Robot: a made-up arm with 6 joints.
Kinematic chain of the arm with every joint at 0, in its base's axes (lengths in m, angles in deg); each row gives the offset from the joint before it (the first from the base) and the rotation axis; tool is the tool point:
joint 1: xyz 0 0 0.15 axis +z
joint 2: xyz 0 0.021 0 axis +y
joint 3: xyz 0 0 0.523 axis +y
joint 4: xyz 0 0 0.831 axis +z
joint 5: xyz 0 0 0 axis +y
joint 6: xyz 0 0 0.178 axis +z
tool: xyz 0 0 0
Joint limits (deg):
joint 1: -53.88..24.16
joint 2: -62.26..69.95
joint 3: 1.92..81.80
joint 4: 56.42..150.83
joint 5: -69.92..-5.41
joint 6: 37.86..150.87
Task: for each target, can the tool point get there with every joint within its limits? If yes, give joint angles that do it. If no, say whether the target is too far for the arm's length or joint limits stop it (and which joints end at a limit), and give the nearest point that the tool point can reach.
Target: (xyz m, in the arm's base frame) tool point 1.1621 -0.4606 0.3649
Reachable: yes | joints -19.88 32.31 68.94 119.59 -22.41 102.43
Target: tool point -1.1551 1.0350 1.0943
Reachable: no: too far | nearest point -0.9740 0.8728 0.9463 | short by 0.285 m
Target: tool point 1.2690 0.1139 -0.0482
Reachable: yes | joints 9.84 58.37 58.81 109.17 -48.38 128.04
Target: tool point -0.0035 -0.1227 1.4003
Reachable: yes | joints -7.60 -41.36 66.55 74.07 -56.70 107.66
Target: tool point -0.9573 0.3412 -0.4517
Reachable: no: joint limits stop it (at a limit: joint 2, joint 3, joint 4, joint 5) | nearest point -1.2145 0.4329 0.7545 | short by 1.237 m
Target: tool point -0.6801 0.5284 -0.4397
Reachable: no: joint limits stop it (at a limit: joint 2, joint 3, joint 4, joint 5) | nearest point -1.0181 0.7910 0.7545 | short by 1.269 m
